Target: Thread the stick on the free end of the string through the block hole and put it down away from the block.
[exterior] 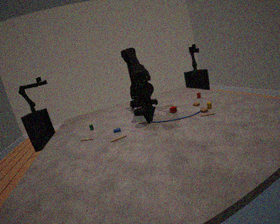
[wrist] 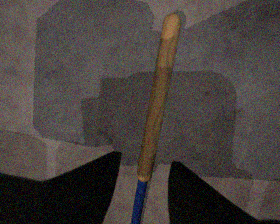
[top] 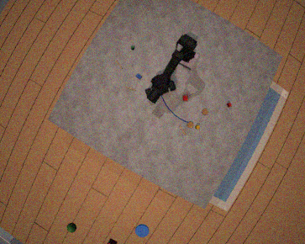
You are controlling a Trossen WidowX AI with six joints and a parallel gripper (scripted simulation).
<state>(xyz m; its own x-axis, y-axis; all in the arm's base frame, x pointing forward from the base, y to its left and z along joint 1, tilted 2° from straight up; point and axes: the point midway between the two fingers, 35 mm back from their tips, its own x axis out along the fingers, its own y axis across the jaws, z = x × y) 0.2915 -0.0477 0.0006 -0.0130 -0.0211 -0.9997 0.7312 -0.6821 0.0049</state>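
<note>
The red wooden block lies 40 mm behind my gripper tip, 170 mm to the left of it and 10 mm above it. Also, from my gripper tip: round button (100 mm ahead, 280 mm to the left); then thin stick (10 mm behind, 10 mm to the right); then blue piece (30 mm behind, 170 mm to the right).
</note>
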